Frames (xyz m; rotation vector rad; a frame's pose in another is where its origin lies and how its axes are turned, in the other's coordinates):
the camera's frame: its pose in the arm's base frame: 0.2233 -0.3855 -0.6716 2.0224 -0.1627 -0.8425
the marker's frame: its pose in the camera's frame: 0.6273 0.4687 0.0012 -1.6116 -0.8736 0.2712
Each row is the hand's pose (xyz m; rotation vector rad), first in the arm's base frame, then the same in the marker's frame.
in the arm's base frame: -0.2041 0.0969 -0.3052 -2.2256 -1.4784 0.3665
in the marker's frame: -1.3408 -0.3278 0.4674 -1.2206 -2.4623 0.8806
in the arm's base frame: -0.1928 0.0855 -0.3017 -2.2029 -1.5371 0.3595
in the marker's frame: -1.3252 -0.3230 0.4690 -1.1662 -2.4994 0.8648
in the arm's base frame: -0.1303 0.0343 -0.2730 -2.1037 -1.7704 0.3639
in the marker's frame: -1.2483 -0.2898 0.4873 -0.9438 -2.6476 0.8253
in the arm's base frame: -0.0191 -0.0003 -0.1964 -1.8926 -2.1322 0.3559
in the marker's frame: -1.1589 -0.1998 0.5450 -0.5523 -2.8386 0.7417
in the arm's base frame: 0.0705 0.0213 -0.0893 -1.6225 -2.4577 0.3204
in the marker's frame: -1.1266 -0.0970 0.6365 -0.1382 -2.9553 0.6317
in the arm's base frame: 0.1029 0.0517 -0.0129 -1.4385 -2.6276 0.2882
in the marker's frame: -1.1317 -0.0438 0.7069 0.1099 -2.9880 0.5576
